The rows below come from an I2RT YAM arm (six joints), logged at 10 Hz.
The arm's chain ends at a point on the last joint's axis. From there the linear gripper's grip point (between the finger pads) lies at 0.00 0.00 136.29 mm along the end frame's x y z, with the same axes.
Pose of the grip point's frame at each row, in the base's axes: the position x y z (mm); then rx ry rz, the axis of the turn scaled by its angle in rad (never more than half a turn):
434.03 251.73 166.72 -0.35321 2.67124 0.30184
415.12 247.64 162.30 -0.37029 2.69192 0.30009
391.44 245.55 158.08 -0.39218 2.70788 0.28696
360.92 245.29 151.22 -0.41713 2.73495 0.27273
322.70 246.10 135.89 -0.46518 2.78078 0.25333
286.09 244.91 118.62 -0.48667 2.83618 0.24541
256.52 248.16 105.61 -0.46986 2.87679 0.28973
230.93 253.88 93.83 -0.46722 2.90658 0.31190
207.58 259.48 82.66 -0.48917 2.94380 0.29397
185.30 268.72 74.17 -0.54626 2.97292 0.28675
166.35 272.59 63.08 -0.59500 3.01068 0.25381
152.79 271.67 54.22 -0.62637 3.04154 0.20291
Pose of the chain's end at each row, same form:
381.80 215.79 287.36 -0.35321 2.67124 0.30184
365.78 212.06 284.26 -0.37029 2.69192 0.30009
344.28 211.22 281.26 -0.39218 2.70788 0.28696
317.37 212.60 276.16 -0.41713 2.73495 0.27273
285.67 215.86 263.52 -0.46518 2.78078 0.25333
256.36 216.77 248.62 -0.48667 2.83618 0.24541
232.59 217.37 236.20 -0.46986 2.87679 0.28973
211.31 222.04 224.89 -0.46722 2.90658 0.31190
192.85 230.21 214.95 -0.48917 2.94380 0.29397
175.89 241.01 207.28 -0.54626 2.97292 0.28675
162.40 249.01 197.26 -0.59500 3.01068 0.25381
152.42 253.49 189.29 -0.62637 3.04154 0.20291

